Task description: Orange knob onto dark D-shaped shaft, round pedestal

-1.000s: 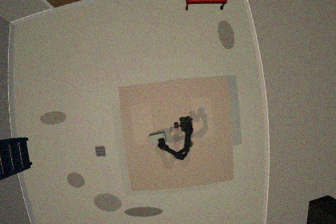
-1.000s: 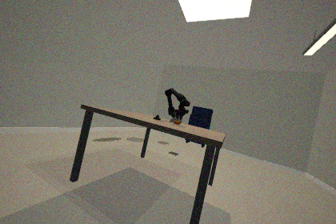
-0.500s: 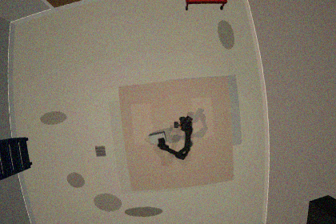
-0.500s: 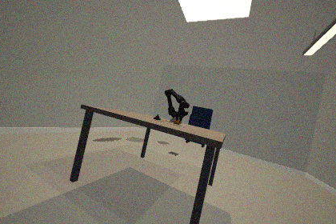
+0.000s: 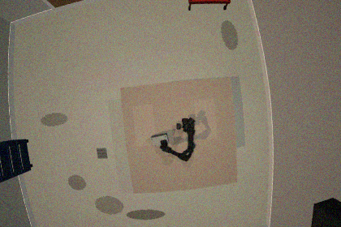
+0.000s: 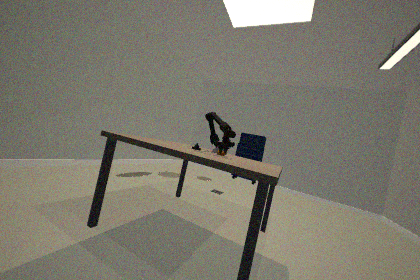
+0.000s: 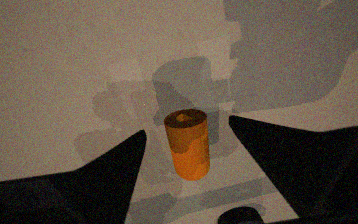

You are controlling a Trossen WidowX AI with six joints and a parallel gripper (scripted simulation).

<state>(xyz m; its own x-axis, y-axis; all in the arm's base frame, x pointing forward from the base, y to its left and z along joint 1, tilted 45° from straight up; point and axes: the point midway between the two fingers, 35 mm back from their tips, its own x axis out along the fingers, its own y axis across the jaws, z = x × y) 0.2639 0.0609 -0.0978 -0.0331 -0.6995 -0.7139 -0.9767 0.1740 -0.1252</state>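
Right now the orange knob is 2 cm to the right of my gripper tip and 1 cm above it. The rest, counted from my gripper tip: pedestal (25 cm to the right, 2 cm ahead, 2 cm above).
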